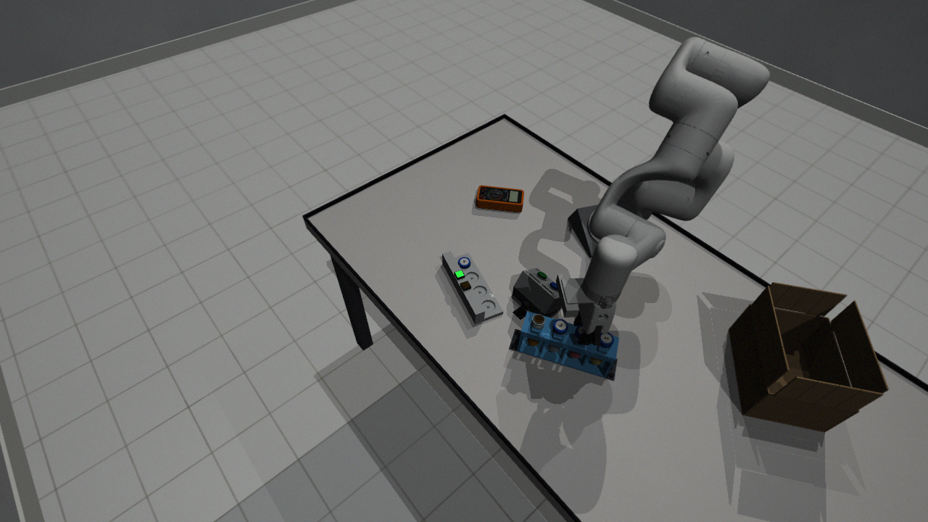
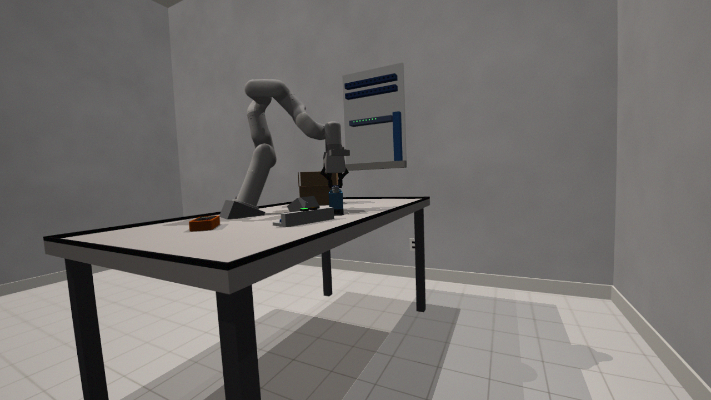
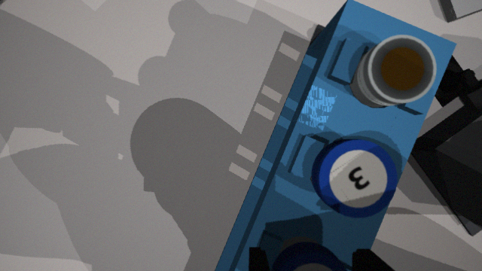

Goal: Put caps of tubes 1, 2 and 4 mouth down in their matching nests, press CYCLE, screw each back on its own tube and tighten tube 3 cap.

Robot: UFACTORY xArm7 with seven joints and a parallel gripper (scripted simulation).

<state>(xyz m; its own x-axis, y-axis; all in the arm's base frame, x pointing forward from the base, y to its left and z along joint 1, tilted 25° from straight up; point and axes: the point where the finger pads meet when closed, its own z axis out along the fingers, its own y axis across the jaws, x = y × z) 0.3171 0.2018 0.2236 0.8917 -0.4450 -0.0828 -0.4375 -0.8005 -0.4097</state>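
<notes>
My hand is 1 cm above the cap 2. Also, from my hand: cap 3: 3 cm ahead, 4 cm to the right, 2 cm below; then blue key: 5 cm behind, 17 cm to the right, 6 cm below; then cap 1: 3 cm behind, 4 cm to the left, 2 cm below.
</notes>
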